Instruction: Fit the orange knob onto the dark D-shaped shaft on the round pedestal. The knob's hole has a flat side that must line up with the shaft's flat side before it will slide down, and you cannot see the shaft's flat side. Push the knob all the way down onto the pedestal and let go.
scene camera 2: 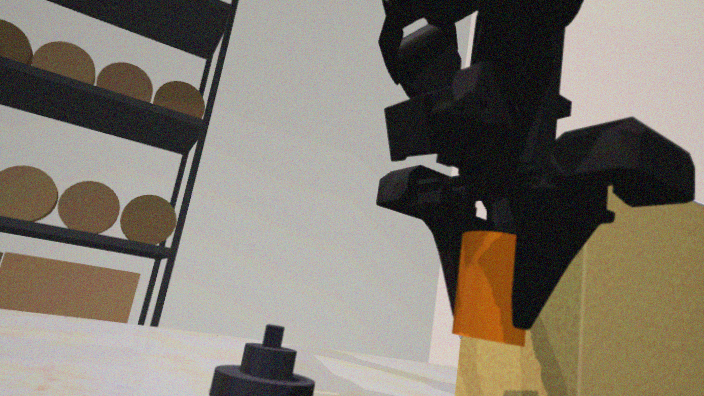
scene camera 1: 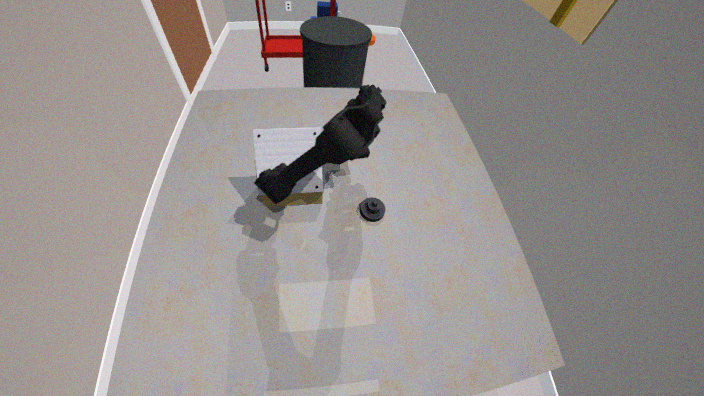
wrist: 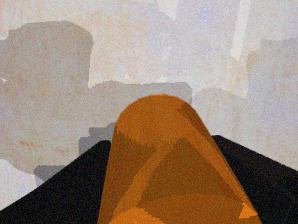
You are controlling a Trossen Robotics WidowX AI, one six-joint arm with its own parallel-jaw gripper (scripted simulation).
Note:
The gripper (scene camera 2: 489,324) carries an orange knob (scene camera 2: 484,285).
The orange knob shows as well in the wrist view (wrist: 162,156). The gripper shows as well in the wrist view (wrist: 160,148).

